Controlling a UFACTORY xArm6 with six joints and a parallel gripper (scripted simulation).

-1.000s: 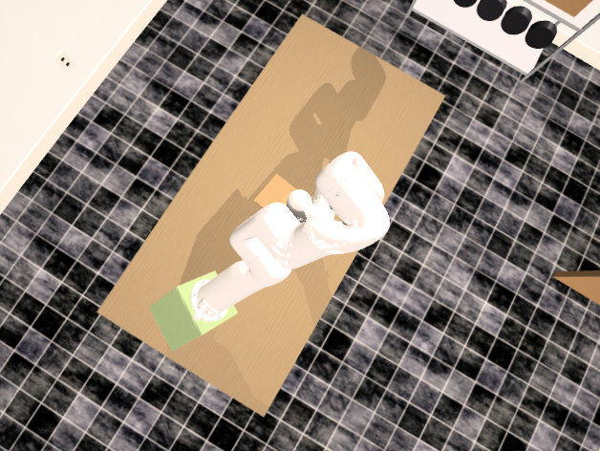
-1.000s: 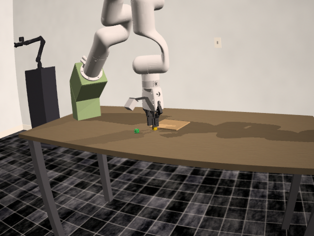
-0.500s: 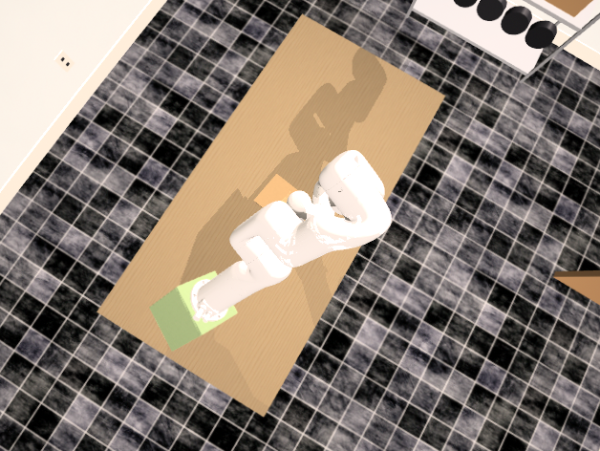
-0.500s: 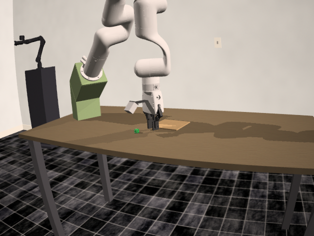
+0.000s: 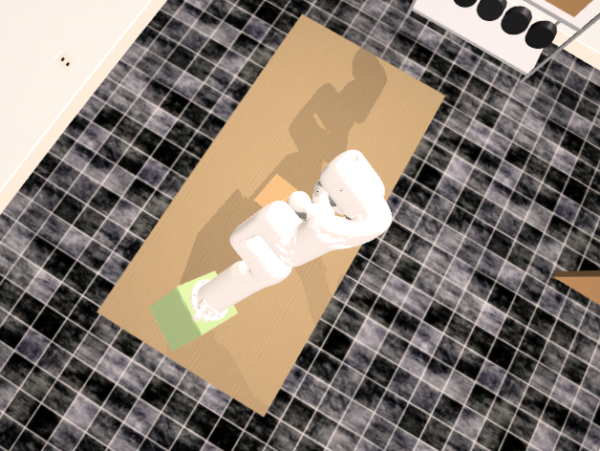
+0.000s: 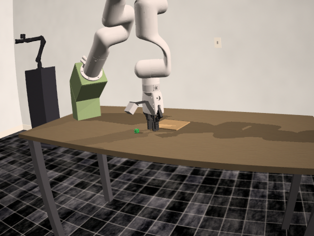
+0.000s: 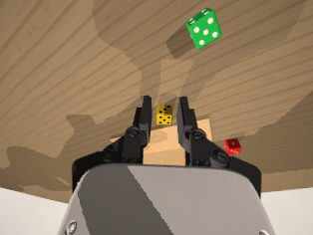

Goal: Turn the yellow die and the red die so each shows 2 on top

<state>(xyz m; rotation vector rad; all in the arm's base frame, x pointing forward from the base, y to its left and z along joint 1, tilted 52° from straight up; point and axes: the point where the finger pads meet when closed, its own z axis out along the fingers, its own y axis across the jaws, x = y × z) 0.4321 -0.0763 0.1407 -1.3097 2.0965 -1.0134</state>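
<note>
Right now the yellow die is 1 cm to the left of my hand and 1 cm below it. Also, from my hand: red die (4 cm behind, 11 cm to the left, 1 cm below); green die (6 cm behind, 4 cm to the right, 1 cm below); tan mat (6 cm ahead, 9 cm to the left, 2 cm below).
</note>
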